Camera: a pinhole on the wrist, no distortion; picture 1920 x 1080 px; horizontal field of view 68.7 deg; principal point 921.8 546.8 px. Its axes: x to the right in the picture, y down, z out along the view. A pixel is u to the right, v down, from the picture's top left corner.
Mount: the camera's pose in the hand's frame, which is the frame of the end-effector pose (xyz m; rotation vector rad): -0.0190 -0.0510 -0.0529 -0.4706 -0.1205 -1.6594
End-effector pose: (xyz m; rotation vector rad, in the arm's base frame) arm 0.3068 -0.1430 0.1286 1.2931 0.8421 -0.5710
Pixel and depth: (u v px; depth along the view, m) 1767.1 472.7 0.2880
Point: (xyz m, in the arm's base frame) 0.2940 -0.4328 0.0619
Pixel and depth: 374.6 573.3 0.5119
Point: 0.6939 -0.3961 0.2307
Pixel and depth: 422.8 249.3 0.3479
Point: 0.5087 -0.3282 0.2572
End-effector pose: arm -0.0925 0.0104 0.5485 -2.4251 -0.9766 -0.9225
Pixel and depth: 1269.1 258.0 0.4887
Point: 0.1152 0.2371 0.2119
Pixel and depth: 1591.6 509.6 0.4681
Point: 0.0737 0.3531 0.2709
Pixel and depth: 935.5 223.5 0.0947
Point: -0.0973 0.0331 0.5104
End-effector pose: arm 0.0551 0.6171 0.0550 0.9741 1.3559 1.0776
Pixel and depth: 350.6 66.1 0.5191
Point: 0.4230 0.6784 0.4119
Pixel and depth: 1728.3 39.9 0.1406
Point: 0.1739 0.5682 -0.0008
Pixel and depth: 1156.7 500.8 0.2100
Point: 0.2058 0.6457 0.0416
